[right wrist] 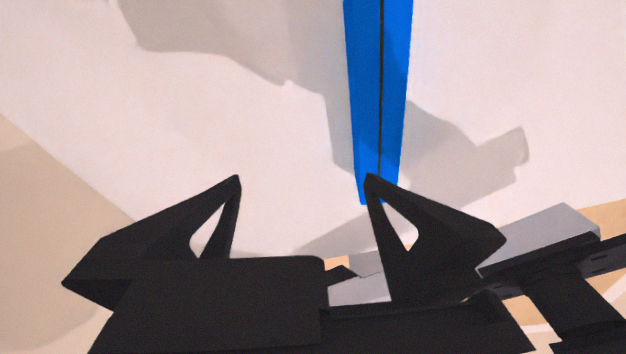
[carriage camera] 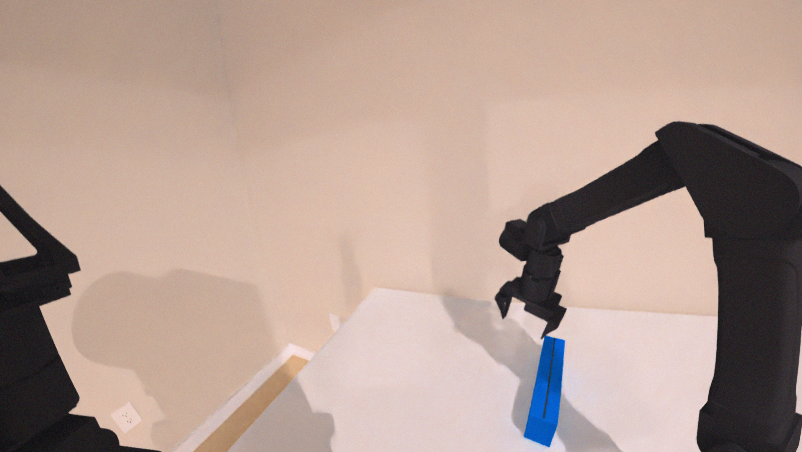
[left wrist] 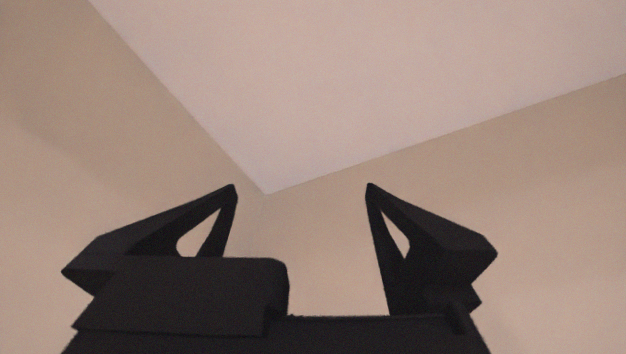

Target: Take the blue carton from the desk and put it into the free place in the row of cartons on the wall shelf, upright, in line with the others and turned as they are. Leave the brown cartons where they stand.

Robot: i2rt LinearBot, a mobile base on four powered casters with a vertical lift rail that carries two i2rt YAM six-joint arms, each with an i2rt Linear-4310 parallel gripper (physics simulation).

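The blue carton (carriage camera: pixel 547 387) (right wrist: pixel 377 90), long and narrow with a dark line along its top, lies on the white desk (carriage camera: pixel 426 381) (right wrist: pixel 225 125). My right gripper (carriage camera: pixel 523 327) (right wrist: pixel 304 180) is open and empty, above the desk near the carton's far end. In the right wrist view the carton runs up from behind the right-hand fingertip, off the middle of the gap. My left gripper (left wrist: pixel 300 190) is open and empty, pointing up at the ceiling corner. In the carriage camera a part of the left arm shows at the left edge. The wall shelf and the brown cartons do not show.
Beige walls (carriage camera: pixel 336 140) stand behind and to the left of the desk. A strip of wooden floor (carriage camera: pixel 252 404) shows left of the desk. The right arm (carriage camera: pixel 752 303) rises at the right. Grey and black parts of the robot base (right wrist: pixel 545 230) show at the lower right.
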